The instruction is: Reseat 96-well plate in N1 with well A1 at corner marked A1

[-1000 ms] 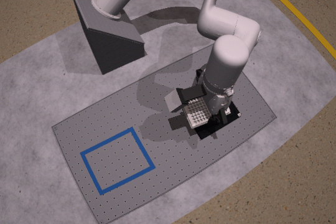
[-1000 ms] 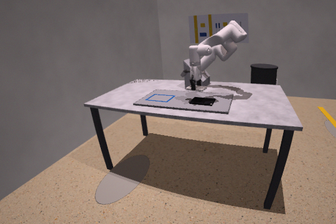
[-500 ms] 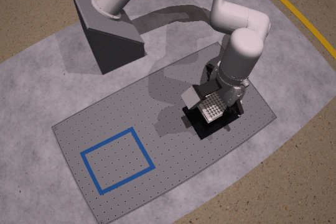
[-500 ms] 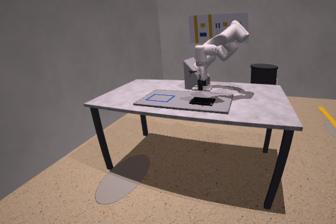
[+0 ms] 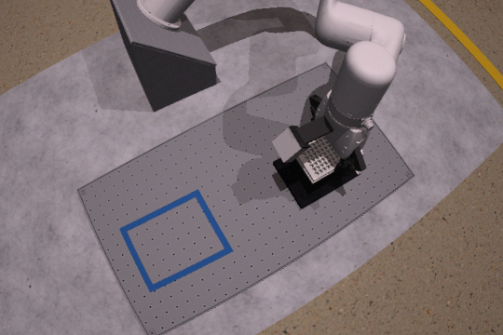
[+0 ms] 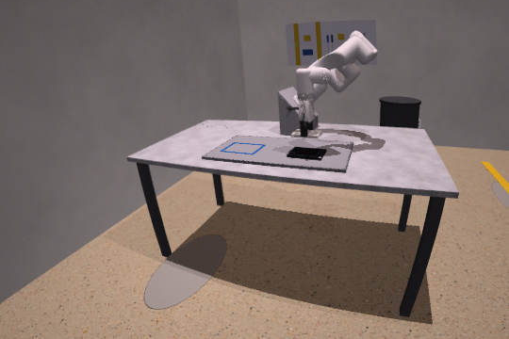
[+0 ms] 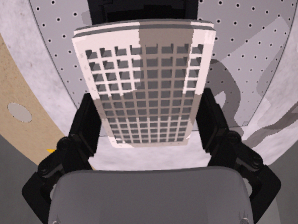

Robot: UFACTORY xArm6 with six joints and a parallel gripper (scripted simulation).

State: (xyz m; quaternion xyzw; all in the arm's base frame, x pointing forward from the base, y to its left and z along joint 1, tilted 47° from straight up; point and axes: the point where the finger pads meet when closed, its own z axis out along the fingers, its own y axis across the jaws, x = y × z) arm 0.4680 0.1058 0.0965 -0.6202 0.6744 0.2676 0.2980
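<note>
Right now my hand is 1 cm above the white 96-well plate. Round my hand: white A1 mark: 6 cm ahead, 7 cm to the left, 10 cm below; then black plate nest N1: 10 cm below.
</note>
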